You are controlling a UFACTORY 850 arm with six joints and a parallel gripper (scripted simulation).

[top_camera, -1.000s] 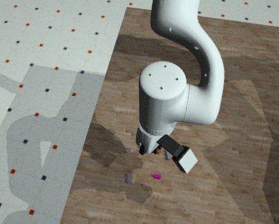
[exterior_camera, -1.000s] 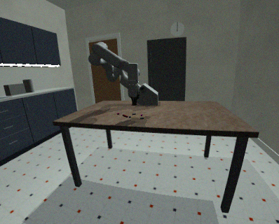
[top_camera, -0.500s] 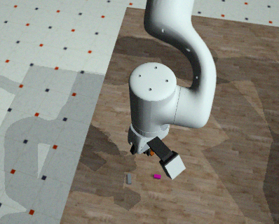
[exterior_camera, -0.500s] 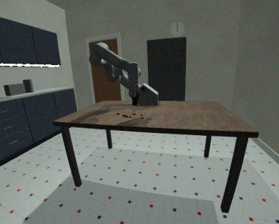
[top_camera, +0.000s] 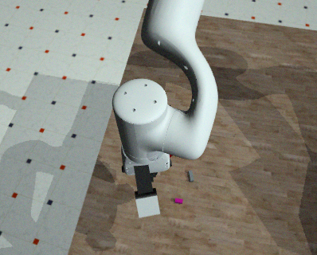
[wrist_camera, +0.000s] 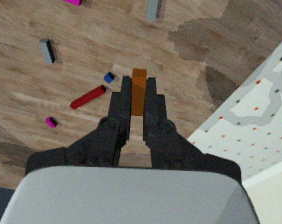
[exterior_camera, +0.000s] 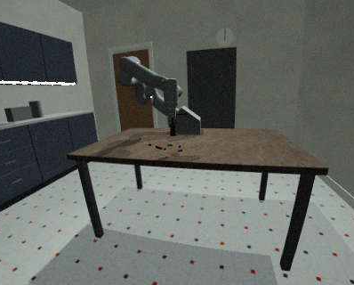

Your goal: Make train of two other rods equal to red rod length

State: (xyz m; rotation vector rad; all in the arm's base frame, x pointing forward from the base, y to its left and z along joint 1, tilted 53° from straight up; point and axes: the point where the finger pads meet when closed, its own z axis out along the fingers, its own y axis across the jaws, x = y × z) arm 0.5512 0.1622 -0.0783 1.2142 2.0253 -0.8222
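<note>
My hand is 1 cm past the grey rod, 4 cm to the right of it and 12 cm above it. Round my hand: blue rod: 2 cm behind, 7 cm to the right, 12 cm below; then orange rod: 2 cm below; then red rod: 4 cm behind, 12 cm to the right, 12 cm below.
</note>
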